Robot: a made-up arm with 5 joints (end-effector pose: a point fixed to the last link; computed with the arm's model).
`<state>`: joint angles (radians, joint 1 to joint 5).
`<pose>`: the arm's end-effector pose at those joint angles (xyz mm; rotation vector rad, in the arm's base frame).
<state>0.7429 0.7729 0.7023 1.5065 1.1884</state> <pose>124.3 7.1 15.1 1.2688 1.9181 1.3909</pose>
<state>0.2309 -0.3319 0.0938 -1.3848 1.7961</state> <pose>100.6 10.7 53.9 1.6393 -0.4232 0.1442</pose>
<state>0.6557 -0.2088 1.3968 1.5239 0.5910</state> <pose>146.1 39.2 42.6 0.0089 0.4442 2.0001</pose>
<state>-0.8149 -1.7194 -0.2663 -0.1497 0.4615</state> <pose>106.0 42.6 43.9 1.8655 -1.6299 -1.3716</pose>
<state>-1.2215 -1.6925 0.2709 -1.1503 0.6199</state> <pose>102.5 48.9 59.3 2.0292 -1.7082 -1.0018</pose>
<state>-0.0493 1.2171 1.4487 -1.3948 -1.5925</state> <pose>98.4 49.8 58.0 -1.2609 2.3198 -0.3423</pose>
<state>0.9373 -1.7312 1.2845 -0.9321 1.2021</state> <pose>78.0 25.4 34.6 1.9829 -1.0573 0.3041</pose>
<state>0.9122 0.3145 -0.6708 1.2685 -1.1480</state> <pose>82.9 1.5 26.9 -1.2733 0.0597 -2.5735</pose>
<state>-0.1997 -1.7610 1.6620 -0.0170 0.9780</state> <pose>63.3 58.8 82.5 -2.2526 -0.0439 1.4470</pose>
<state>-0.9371 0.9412 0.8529 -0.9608 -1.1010</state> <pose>83.4 41.7 79.3 -0.4958 1.7786 0.0862</pose>
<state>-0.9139 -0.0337 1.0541 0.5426 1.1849</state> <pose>123.8 56.7 90.9 -0.1843 -0.2923 3.0749</pose>
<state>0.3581 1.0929 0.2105 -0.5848 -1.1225</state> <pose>82.8 16.0 64.9 -1.7565 1.5895 -0.7802</pose>
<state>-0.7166 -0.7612 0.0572 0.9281 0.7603</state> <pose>105.9 58.0 67.2 -1.4079 0.3082 2.7213</pose>
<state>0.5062 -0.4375 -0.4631 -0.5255 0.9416</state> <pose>103.2 -8.2 50.7 0.4317 -0.8693 -0.0973</pose>
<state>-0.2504 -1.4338 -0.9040 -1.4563 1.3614</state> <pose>91.4 -2.8 64.5 0.5216 -1.1196 1.0829</pose>
